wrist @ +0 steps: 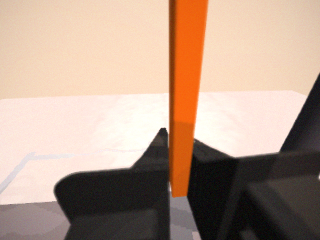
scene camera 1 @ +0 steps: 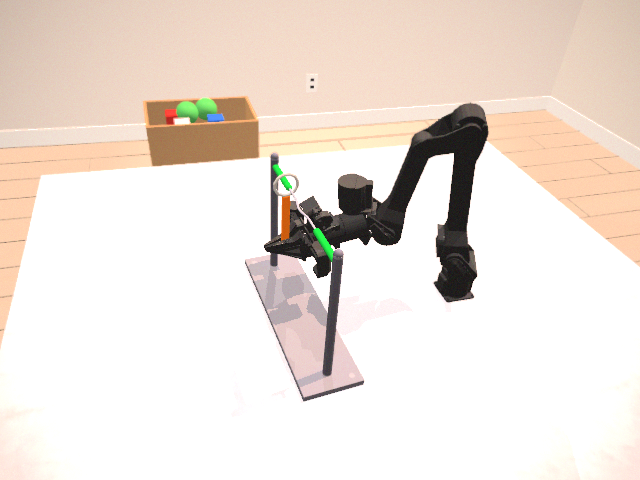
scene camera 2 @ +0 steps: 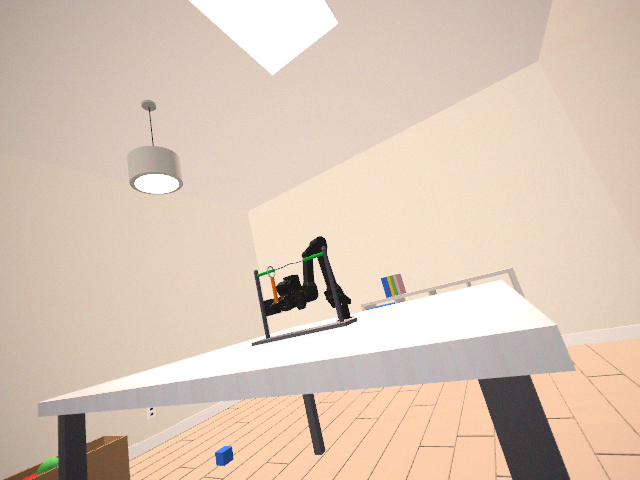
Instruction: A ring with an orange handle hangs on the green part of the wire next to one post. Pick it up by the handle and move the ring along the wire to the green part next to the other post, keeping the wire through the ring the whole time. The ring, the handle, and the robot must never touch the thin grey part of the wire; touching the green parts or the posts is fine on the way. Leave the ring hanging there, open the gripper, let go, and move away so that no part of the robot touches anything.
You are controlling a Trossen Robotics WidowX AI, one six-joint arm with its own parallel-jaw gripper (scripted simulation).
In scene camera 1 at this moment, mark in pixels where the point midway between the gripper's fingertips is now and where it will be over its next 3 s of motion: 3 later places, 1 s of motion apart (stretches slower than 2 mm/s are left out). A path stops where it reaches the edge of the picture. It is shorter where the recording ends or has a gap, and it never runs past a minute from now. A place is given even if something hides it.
My gripper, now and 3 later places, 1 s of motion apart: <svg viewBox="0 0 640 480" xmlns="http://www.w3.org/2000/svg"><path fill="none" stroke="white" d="M264 248L265 250L269 260L273 269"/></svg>
